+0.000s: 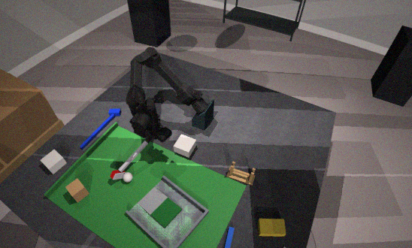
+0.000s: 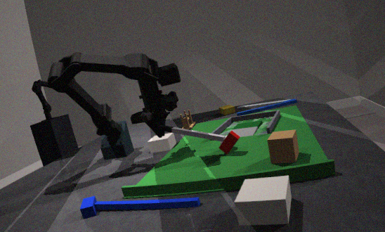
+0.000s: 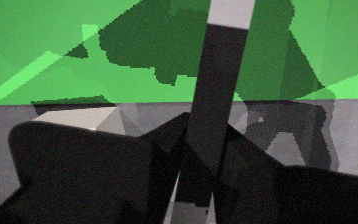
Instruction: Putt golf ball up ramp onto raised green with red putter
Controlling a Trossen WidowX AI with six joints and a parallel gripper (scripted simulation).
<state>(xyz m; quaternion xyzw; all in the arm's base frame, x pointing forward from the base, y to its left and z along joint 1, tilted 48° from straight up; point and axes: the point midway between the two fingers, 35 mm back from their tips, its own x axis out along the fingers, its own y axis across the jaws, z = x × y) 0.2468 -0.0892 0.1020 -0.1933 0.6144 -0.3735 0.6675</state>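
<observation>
Right now the red putter is 110 mm ahead of my gripper tip and 30 mm to the right of it. Round my gripper tip: turf: 230 mm ahead, 70 mm to the left, 70 mm below; then white golf ball: 210 mm ahead, 20 mm to the right, 50 mm below; then blue putter: 20 mm ahead, 330 mm to the right, 60 mm below.
</observation>
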